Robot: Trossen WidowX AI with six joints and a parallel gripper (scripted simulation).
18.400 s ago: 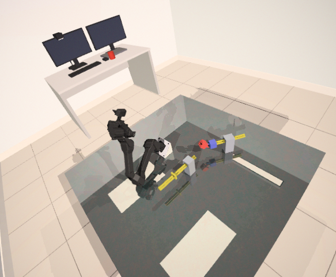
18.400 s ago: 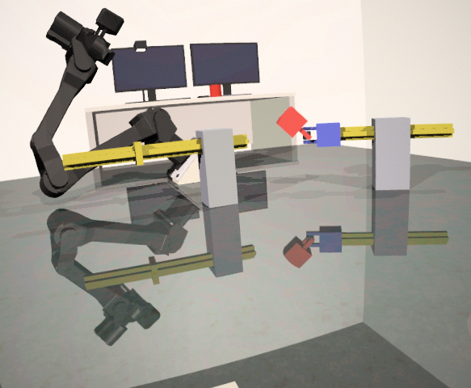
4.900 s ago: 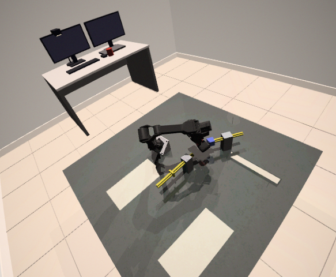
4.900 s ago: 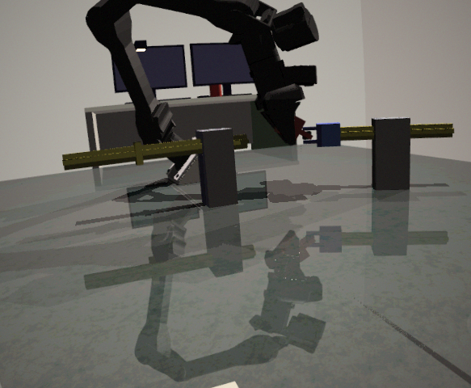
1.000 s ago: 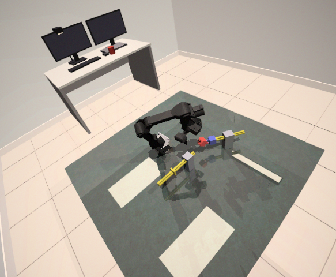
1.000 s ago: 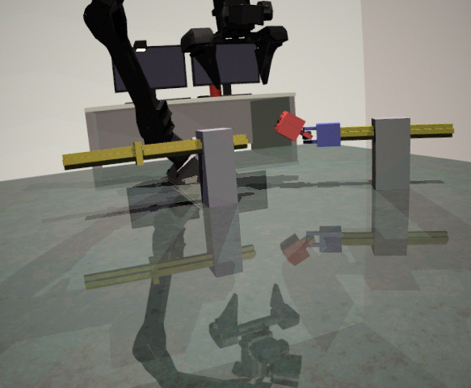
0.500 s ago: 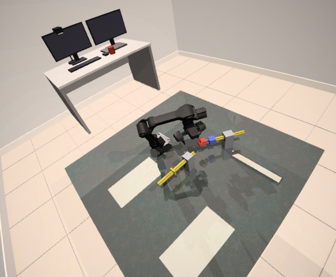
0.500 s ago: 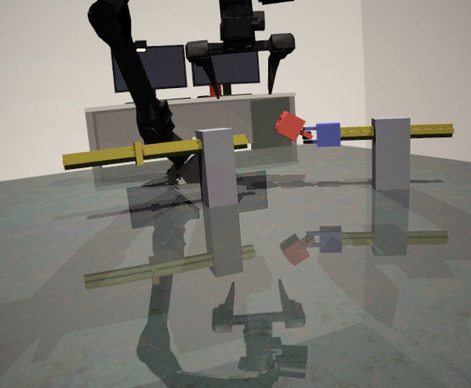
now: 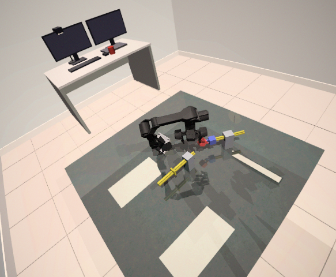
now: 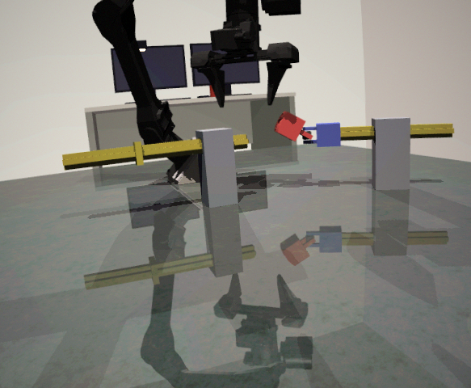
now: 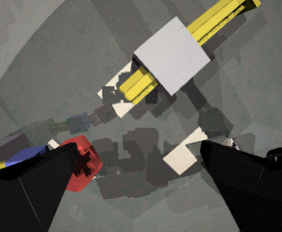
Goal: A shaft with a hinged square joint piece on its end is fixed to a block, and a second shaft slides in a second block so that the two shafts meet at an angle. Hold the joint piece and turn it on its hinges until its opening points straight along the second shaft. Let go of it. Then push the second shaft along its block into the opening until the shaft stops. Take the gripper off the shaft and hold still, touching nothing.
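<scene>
Right now the red joint piece is 10 mm ahead of my gripper tip, 80 mm to the left of it and 40 mm below it.
</scene>
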